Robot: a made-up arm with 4 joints.
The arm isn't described. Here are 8 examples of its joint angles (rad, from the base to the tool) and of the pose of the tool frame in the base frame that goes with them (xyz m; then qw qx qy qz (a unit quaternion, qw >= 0)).
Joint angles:
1: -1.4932 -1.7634 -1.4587 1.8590
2: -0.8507 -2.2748 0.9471 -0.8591
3: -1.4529 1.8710 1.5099 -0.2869
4: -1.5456 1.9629 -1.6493 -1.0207
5: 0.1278 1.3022 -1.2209 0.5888
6: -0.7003 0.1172 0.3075 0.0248
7: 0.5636 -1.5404 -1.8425 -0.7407
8: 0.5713 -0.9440 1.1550 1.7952
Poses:
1: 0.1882 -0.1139 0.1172 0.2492 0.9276 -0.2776 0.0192
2: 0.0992 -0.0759 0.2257 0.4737 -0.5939 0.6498 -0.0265
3: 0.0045 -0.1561 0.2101 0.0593 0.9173 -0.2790 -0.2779
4: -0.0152 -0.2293 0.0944 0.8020 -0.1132 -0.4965 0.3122
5: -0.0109 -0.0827 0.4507 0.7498 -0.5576 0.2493 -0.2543
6: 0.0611 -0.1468 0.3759 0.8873 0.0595 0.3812 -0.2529
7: 0.2011 -0.0920 0.3531 0.0123 0.1908 0.9757 -0.1073
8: 0.0739 -0.0108 0.3586 0.1865 0.3363 -0.1313 -0.9137
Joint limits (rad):
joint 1: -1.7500..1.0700
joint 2: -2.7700..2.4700
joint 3: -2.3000..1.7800
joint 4: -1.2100..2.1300
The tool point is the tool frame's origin. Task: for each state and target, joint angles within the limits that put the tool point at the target. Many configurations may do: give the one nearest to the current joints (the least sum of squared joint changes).
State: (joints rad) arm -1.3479 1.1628 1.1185 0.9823
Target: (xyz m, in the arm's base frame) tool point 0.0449 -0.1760 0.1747
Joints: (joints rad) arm -1.6031 1.1798 0.8903 0.9870
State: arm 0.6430 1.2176 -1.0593 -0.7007
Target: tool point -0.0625 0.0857 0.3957
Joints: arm 1.0295 1.2109 -0.7778 -0.6083
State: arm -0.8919 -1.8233 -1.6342 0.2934
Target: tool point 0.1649 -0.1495 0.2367
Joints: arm -0.3975 -1.6429 -2.2099 0.4398
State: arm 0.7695 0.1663 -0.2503 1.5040
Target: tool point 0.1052 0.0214 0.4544
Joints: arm 0.5181 -0.1613 -1.0148 1.9203
